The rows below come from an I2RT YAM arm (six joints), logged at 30 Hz.
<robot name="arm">
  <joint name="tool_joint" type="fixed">
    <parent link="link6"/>
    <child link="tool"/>
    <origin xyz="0 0 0" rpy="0 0 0"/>
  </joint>
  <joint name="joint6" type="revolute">
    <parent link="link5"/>
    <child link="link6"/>
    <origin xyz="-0.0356 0 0.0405" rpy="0 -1.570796 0"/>
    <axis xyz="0 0 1"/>
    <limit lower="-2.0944" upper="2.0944"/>
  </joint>
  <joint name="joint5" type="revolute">
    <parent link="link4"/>
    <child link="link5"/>
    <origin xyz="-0.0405 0.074 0.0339" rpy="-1.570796 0 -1.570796"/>
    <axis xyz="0 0 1"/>
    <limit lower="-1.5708" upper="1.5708"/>
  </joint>
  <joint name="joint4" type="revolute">
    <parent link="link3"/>
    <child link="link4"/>
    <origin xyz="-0.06 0.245 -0.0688" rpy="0 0 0"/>
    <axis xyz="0 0 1"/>
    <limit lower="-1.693" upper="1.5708"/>
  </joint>
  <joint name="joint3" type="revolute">
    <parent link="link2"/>
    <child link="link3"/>
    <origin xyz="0 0.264 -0.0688" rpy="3.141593 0 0"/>
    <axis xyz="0 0 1"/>
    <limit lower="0" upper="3.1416"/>
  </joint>
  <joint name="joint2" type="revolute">
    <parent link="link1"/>
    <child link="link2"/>
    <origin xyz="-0.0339 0.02 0.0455" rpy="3.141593 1.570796 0"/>
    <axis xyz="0 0 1"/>
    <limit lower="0" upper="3.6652"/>
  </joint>
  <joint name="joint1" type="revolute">
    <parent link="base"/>
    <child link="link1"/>
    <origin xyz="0 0 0.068" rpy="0 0 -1.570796"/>
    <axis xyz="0 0 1"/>
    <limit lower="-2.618" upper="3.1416"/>
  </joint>
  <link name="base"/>
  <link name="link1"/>
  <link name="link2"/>
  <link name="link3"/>
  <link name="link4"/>
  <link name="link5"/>
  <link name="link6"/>
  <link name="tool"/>
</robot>
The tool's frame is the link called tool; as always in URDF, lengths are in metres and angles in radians.
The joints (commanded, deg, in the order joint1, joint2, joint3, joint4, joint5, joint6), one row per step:
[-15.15, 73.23, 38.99, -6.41, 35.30, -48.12]
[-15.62, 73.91, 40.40, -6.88, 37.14, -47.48]
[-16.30, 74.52, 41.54, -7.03, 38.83, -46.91]
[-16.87, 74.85, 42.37, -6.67, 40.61, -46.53]
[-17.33, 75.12, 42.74, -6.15, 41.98, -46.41]
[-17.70, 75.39, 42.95, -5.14, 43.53, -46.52]
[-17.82, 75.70, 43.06, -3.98, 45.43, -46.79]
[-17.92, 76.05, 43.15, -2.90, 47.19, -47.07]
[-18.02, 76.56, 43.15, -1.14, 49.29, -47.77]
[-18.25, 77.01, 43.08, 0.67, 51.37, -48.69]
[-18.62, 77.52, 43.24, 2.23, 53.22, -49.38]
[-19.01, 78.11, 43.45, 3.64, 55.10, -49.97]
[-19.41, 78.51, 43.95, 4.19, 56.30, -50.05]
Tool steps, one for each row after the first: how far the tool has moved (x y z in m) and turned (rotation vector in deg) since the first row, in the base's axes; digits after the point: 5 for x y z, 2 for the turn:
[0.00278, -0.00394, 0.00470, -0.94, -0.40, -2.20]
[0.00474, -0.00861, 0.00860, -1.86, -0.90, -4.47]
[0.00602, -0.01265, 0.01270, -3.03, -1.71, -6.60]
[0.00653, -0.01574, 0.01464, -3.99, -2.16, -8.18]
[0.00720, -0.01853, 0.01642, -5.22, -2.72, -9.71]
[0.00809, -0.02030, 0.01777, -6.70, -3.11, -11.21]
[0.00899, -0.02188, 0.01869, -8.04, -3.38, -12.60]
[0.01041, -0.02376, 0.01943, -9.80, -3.67, -14.11]
[0.01124, -0.02607, 0.02011, -11.59, -3.79, -15.69]
[0.01226, -0.02905, 0.02138, -13.11, -4.02, -17.36]
[0.01327, -0.03214, 0.02234, -14.54, -4.14, -19.13]
[0.01415, -0.03498, 0.02435, -15.35, -4.43, -20.55]

